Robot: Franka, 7 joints.
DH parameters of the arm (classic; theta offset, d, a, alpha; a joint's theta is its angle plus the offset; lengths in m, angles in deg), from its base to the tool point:
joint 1: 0 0.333 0 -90
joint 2: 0 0 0 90
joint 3: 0 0.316 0.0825 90
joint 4: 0 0 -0.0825 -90
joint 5: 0 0.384 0 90
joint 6: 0 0 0.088 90
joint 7: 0 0.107 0 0
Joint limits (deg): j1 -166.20..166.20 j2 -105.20..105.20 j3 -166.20..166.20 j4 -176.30..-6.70 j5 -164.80..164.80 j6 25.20..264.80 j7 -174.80..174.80
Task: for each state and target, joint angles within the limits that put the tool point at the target. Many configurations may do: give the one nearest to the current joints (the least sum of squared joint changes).
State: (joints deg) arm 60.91 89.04 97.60 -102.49 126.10 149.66 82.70
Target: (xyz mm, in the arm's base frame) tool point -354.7 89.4 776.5
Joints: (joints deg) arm 73.81 74.86 140.52 -122.13 126.85 144.60 82.70
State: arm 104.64 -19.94 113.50 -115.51 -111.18 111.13 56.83
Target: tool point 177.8 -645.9 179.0
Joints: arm 134.95 -46.94 151.23 -100.78 -114.50 120.13 56.83
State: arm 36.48 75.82 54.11 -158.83 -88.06 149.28 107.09
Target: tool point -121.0 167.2 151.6
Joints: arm 6.02 53.94 48.84 -176.30 -96.95 163.21 107.09
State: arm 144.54 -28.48 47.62 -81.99 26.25 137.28 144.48
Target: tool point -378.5 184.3 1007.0
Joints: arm 124.85 -12.07 22.73 -69.69 26.46 144.30 144.48
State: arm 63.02 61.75 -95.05 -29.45 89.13 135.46 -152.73
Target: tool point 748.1 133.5 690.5
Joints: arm 41.84 62.29 -94.24 -45.85 88.68 134.89 -152.73
